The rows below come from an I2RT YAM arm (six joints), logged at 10 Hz.
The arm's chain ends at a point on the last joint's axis. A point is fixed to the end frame.
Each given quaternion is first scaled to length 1.
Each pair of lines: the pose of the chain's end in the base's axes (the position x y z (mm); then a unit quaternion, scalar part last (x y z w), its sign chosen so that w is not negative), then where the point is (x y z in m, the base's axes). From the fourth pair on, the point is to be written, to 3 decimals.
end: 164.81 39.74 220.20 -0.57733 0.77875 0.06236 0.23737
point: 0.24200 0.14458 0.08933
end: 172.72 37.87 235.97 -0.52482 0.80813 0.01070 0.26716
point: 0.27490 0.12657 0.11039
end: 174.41 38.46 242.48 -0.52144 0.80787 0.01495 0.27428
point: 0.27775 0.12885 0.11908
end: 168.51 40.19 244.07 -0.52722 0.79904 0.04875 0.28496
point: 0.267 0.142 0.125
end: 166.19 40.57 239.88 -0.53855 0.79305 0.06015 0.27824
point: 0.259 0.146 0.120
